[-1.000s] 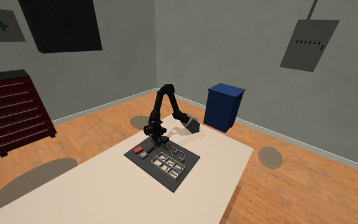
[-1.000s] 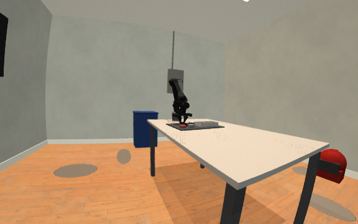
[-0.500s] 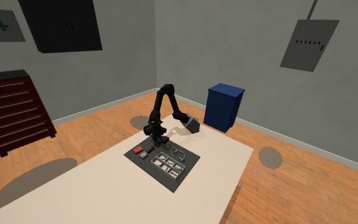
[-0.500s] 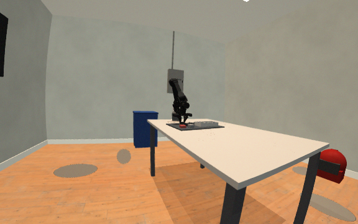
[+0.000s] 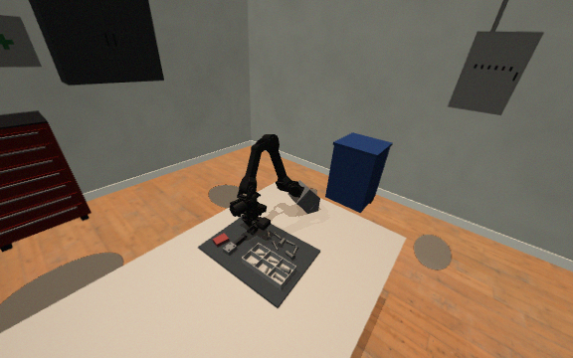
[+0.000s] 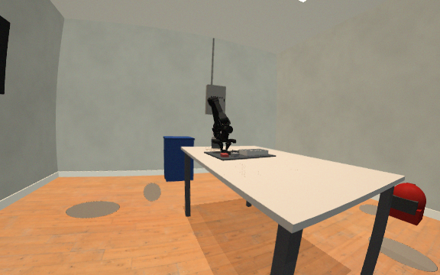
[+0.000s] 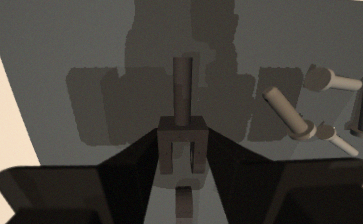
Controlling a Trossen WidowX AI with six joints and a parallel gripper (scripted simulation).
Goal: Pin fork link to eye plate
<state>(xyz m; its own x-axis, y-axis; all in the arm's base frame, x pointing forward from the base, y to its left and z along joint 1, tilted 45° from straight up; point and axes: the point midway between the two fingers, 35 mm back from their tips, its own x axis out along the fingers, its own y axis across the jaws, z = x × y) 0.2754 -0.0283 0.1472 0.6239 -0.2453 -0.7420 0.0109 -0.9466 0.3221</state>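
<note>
Right now the eye plate is 8 cm ahead of my hand and 3 cm below it. Round my hand: fork link: 3 cm below; dark mat: 10 cm to the left, 7 cm ahead, 5 cm below; grey block: 16 cm ahead, 2 cm below.
</note>
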